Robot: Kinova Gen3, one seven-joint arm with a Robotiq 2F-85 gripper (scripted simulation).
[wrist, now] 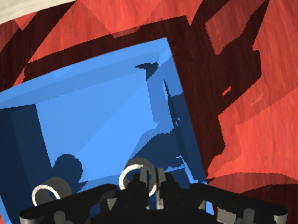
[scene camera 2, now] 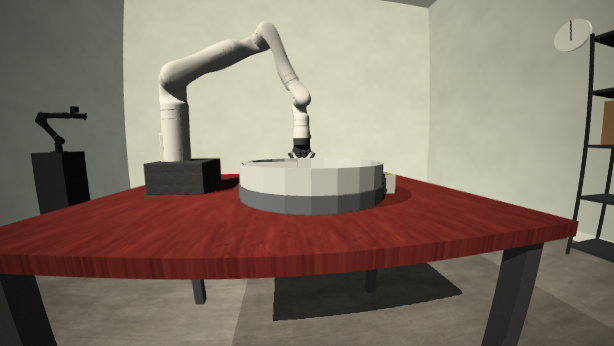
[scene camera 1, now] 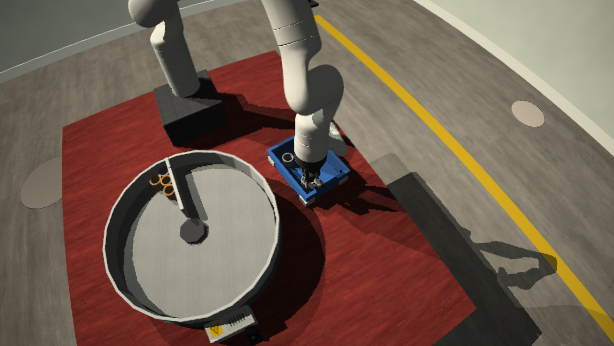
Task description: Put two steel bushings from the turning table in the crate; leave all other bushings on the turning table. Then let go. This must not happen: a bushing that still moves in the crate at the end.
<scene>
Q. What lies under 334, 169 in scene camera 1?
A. A blue crate.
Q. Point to a blue crate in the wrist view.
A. At 84, 122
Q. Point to a steel bushing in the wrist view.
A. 61, 188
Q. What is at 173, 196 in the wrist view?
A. The gripper.
</scene>
